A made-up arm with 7 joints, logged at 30 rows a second.
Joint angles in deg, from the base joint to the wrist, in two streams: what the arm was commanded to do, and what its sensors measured. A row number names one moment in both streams.
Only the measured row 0 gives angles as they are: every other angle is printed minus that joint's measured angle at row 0.
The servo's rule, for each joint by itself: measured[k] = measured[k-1] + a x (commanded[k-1-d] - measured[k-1]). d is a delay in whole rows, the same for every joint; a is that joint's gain. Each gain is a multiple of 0.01, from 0.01 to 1. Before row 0 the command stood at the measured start. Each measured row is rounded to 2 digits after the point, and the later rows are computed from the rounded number. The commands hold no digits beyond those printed.
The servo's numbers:
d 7
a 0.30 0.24 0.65 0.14 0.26 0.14 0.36
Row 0, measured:
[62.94 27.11 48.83 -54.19 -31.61 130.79 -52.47]
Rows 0 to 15, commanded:
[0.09 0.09 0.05 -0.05 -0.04 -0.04 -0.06]
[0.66 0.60 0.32 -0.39 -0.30 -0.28 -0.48]
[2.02 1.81 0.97 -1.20 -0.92 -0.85 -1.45]
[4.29 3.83 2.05 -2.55 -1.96 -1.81 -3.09]
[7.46 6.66 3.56 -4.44 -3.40 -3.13 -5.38]
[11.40 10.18 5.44 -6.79 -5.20 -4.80 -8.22]
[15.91 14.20 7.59 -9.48 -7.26 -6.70 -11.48]
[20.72 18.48 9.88 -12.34 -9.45 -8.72 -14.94]
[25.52 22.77 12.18 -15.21 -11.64 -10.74 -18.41]
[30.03 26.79 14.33 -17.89 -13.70 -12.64 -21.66]
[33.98 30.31 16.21 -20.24 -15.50 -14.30 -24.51]
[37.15 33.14 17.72 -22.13 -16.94 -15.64 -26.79]
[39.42 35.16 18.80 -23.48 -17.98 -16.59 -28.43]
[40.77 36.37 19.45 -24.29 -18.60 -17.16 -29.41]
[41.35 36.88 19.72 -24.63 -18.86 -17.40 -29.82]
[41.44 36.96 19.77 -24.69 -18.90 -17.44 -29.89]
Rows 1 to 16, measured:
[0.00 0.00 0.00 0.00 0.00 0.00 0.00]
[0.00 0.00 0.00 0.00 0.00 0.00 0.00]
[0.00 0.00 0.00 0.00 0.00 0.00 0.00]
[0.00 0.00 0.00 0.00 0.00 0.00 0.00]
[0.00 0.00 0.00 0.00 0.00 0.00 0.00]
[0.00 0.00 0.00 0.00 0.00 0.00 0.00]
[0.00 0.00 0.00 0.00 0.00 0.00 0.00]
[0.03 0.02 0.03 -0.01 -0.01 -0.01 -0.02]
[0.22 0.16 0.22 -0.06 -0.09 -0.05 -0.19]
[0.76 0.56 0.71 -0.22 -0.31 -0.16 -0.64]
[1.82 1.34 1.58 -0.55 -0.74 -0.39 -1.52]
[3.51 2.62 2.87 -1.09 -1.43 -0.77 -2.91]
[5.88 4.43 4.54 -1.89 -2.41 -1.33 -4.82]
[8.89 6.77 6.52 -2.95 -3.67 -2.08 -7.22]
[12.44 9.58 8.70 -4.26 -5.17 -3.01 -10.00]
[16.36 12.75 10.96 -5.79 -6.85 -4.09 -13.03]

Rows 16 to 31, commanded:
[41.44 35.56 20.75 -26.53 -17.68 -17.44 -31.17]
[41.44 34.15 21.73 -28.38 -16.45 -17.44 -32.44]
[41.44 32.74 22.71 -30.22 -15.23 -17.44 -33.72]
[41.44 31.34 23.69 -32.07 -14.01 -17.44 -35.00]
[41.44 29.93 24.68 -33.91 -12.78 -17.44 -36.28]
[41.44 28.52 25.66 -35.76 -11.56 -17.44 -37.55]
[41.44 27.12 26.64 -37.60 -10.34 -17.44 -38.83]
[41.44 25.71 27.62 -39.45 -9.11 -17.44 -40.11]
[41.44 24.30 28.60 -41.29 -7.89 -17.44 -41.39]
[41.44 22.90 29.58 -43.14 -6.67 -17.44 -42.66]
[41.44 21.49 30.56 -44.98 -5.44 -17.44 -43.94]
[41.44 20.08 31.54 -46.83 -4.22 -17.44 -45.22]
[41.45 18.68 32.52 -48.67 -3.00 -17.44 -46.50]
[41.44 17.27 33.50 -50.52 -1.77 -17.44 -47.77]
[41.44 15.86 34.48 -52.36 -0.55 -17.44 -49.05]
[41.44 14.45 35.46 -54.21 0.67 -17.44 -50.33]
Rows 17 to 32, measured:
[20.46 16.12 13.15 -7.48 -8.63 -5.29 -16.14]
[24.52 19.53 15.14 -9.27 -10.42 -6.55 -19.15]
[28.31 22.80 16.82 -11.07 -12.12 -7.82 -21.90]
[31.64 25.77 18.11 -12.81 -13.64 -9.05 -24.25]
[34.38 28.31 18.98 -14.42 -14.93 -10.19 -26.11]
[36.47 30.37 19.46 -15.85 -15.95 -11.20 -27.45]
[37.96 31.95 19.66 -17.09 -16.72 -12.07 -28.33]
[39.00 32.82 20.37 -18.41 -16.97 -12.82 -29.35]
[39.73 33.14 21.25 -19.81 -16.83 -13.47 -30.46]
[40.24 33.04 22.20 -21.27 -16.41 -14.03 -31.63]
[40.60 32.63 23.17 -22.78 -15.79 -14.51 -32.84]
[40.85 31.98 24.15 -24.34 -15.01 -14.92 -34.08]
[41.03 31.15 25.13 -25.94 -14.11 -15.27 -35.33]
[41.15 30.18 26.11 -27.57 -13.13 -15.57 -36.59]
[41.24 29.11 27.09 -29.23 -12.08 -15.83 -37.86]
[41.30 27.96 28.07 -30.92 -10.99 -16.06 -39.13]

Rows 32 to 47, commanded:
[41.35 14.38 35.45 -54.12 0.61 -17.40 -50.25]
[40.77 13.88 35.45 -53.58 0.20 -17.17 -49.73]
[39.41 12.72 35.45 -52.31 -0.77 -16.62 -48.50]
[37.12 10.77 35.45 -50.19 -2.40 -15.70 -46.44]
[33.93 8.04 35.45 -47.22 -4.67 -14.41 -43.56]
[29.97 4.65 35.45 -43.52 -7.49 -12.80 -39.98]
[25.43 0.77 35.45 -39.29 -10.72 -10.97 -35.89]
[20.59 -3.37 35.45 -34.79 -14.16 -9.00 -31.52]
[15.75 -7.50 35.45 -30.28 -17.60 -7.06 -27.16]
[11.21 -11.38 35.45 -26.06 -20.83 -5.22 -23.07]
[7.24 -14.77 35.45 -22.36 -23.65 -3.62 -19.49]
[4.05 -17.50 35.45 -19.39 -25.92 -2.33 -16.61]
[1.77 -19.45 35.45 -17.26 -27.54 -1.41 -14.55]
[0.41 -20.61 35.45 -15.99 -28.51 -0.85 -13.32]
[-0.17 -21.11 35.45 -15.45 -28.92 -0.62 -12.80]
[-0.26 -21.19 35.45 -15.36 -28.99 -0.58 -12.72]
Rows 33 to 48, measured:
[41.34 26.75 29.05 -32.63 -9.87 -16.25 -40.40]
[41.37 25.49 30.03 -34.36 -8.72 -16.42 -41.67]
[41.39 24.19 31.01 -36.11 -7.55 -16.56 -42.95]
[41.41 22.87 31.99 -37.87 -6.37 -16.68 -44.23]
[41.42 21.53 32.97 -39.64 -5.17 -16.79 -45.50]
[41.43 20.17 33.95 -41.42 -3.97 -16.88 -46.78]
[41.43 18.80 34.93 -43.21 -2.76 -16.96 -48.06]
[41.41 17.74 35.27 -44.74 -1.88 -17.02 -48.85]
[41.22 16.81 35.39 -45.98 -1.34 -17.04 -49.17]
[40.68 15.83 35.43 -46.87 -1.19 -16.98 -48.93]
[39.61 14.62 35.44 -47.33 -1.50 -16.80 -48.03]
[37.91 13.04 35.45 -47.31 -2.32 -16.47 -46.42]
[35.53 11.03 35.45 -46.78 -3.66 -15.96 -44.10]
[32.50 8.57 35.45 -45.73 -5.50 -15.26 -41.14]
[28.93 5.70 35.45 -44.20 -7.75 -14.38 -37.68]
[24.98 2.53 35.45 -42.25 -10.31 -13.36 -33.89]

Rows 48 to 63, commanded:
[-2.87 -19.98 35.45 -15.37 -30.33 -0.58 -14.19]
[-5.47 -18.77 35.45 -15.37 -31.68 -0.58 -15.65]
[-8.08 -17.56 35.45 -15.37 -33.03 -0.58 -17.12]
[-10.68 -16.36 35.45 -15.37 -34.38 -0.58 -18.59]
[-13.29 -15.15 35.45 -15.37 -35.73 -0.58 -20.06]
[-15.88 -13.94 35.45 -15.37 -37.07 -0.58 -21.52]
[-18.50 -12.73 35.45 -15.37 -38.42 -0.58 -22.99]
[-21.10 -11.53 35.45 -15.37 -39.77 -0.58 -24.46]
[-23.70 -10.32 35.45 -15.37 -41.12 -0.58 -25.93]
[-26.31 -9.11 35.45 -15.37 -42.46 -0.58 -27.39]
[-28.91 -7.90 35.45 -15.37 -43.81 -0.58 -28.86]
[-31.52 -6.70 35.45 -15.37 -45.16 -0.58 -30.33]
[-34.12 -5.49 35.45 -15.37 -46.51 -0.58 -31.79]
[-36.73 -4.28 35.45 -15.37 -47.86 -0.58 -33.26]
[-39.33 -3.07 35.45 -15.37 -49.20 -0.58 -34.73]
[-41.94 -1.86 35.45 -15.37 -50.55 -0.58 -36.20]
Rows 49 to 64, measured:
[20.85 -0.81 35.45 -39.98 -13.05 -12.22 -29.99]
[16.77 -4.16 35.45 -37.51 -15.81 -11.02 -26.21]
[12.95 -7.36 35.45 -34.97 -18.44 -9.80 -22.75]
[9.60 -10.26 35.45 -32.49 -20.81 -8.63 -19.80]
[6.84 -12.74 35.45 -30.18 -22.81 -7.54 -17.47]
[4.74 -14.75 35.45 -28.12 -24.40 -6.57 -15.79]
[3.24 -16.30 35.45 -26.33 -25.59 -5.73 -14.68]
[1.41 -17.18 35.45 -24.80 -26.82 -5.01 -14.50]
[-0.65 -17.56 35.45 -23.48 -28.08 -4.39 -14.91]
[-2.88 -17.56 35.45 -22.34 -29.37 -3.86 -15.71]
[-5.22 -17.27 35.45 -21.36 -30.67 -3.40 -16.75]
[-7.64 -16.76 35.45 -20.52 -31.99 -3.01 -17.94]
[-10.11 -16.08 35.45 -19.80 -33.31 -2.67 -19.23]
[-12.63 -15.28 35.45 -19.18 -34.64 -2.38 -20.58]
[-15.17 -14.38 35.45 -18.65 -35.97 -2.13 -21.98]
[-17.73 -13.41 35.45 -18.19 -37.31 -1.91 -23.40]

